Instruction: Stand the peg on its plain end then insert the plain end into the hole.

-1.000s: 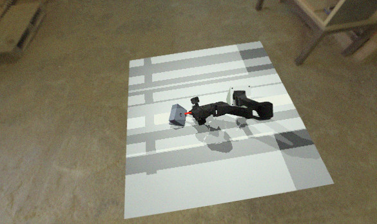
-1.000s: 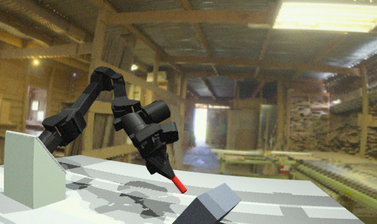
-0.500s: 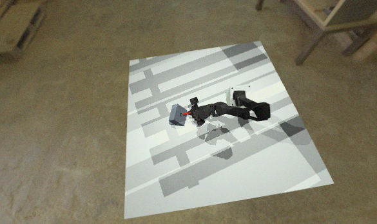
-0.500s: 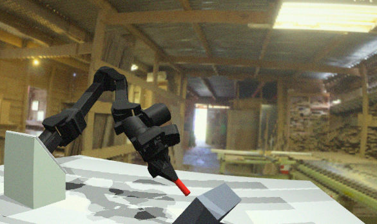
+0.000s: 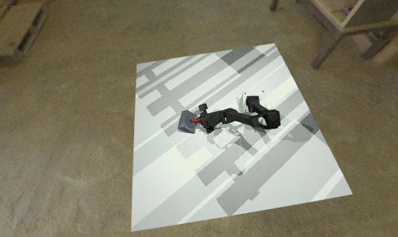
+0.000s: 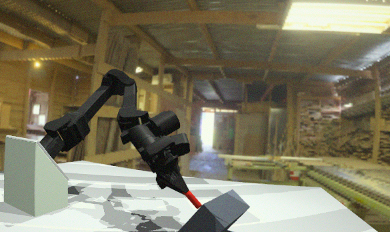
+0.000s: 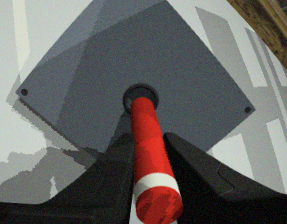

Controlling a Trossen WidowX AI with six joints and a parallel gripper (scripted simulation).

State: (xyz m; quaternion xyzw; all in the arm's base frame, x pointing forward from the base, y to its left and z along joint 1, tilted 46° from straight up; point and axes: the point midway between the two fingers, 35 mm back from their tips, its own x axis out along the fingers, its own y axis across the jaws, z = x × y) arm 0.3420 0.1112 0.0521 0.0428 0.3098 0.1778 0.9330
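Now: the dark sloped panel 7 cm ahead of my gripper tip, 5 cm below it and 1 cm to the right of it. Round my gripper tip: red peg: 1 cm behind, 1 cm above.
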